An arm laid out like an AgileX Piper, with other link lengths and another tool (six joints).
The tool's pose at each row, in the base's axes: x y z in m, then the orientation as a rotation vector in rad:
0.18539, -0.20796, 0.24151, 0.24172, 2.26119, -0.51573
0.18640, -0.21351, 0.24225, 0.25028, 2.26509, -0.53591
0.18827, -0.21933, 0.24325, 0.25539, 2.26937, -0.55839
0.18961, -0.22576, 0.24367, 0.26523, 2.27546, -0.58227
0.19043, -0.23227, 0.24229, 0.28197, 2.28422, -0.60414
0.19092, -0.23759, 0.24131, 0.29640, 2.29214, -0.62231
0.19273, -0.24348, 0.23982, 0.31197, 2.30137, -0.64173
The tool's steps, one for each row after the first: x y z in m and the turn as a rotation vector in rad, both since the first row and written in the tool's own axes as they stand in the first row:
-0.00128, -0.00487, 0.00265, 0.01684, 0.00724, -0.00195
-0.00333, -0.00977, 0.00583, 0.03415, 0.01435, -0.00717
-0.00461, -0.01523, 0.00928, 0.05371, 0.02457, -0.01006
-0.00420, -0.02042, 0.01350, 0.07365, 0.03894, -0.00820
-0.00385, -0.02476, 0.01675, 0.09023, 0.05176, -0.00651
-0.00402, -0.02903, 0.02143, 0.10782, 0.06635, -0.00483

